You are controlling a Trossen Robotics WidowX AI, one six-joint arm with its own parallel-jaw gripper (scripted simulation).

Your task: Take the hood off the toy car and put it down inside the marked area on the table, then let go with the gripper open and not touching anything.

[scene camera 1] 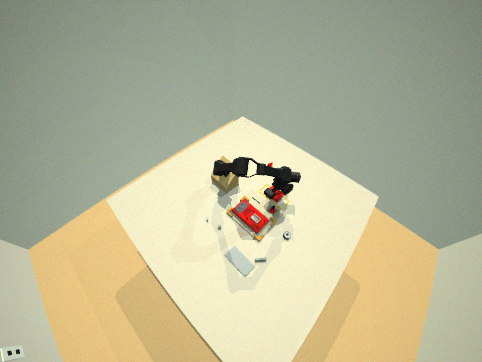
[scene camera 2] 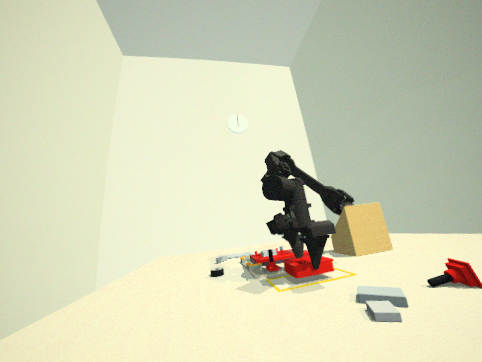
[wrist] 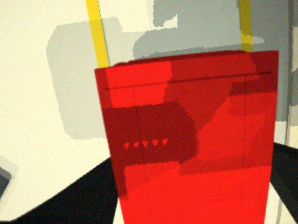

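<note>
Red hood, held by my gripper. Gripper visible in the wrist view as well.
</note>
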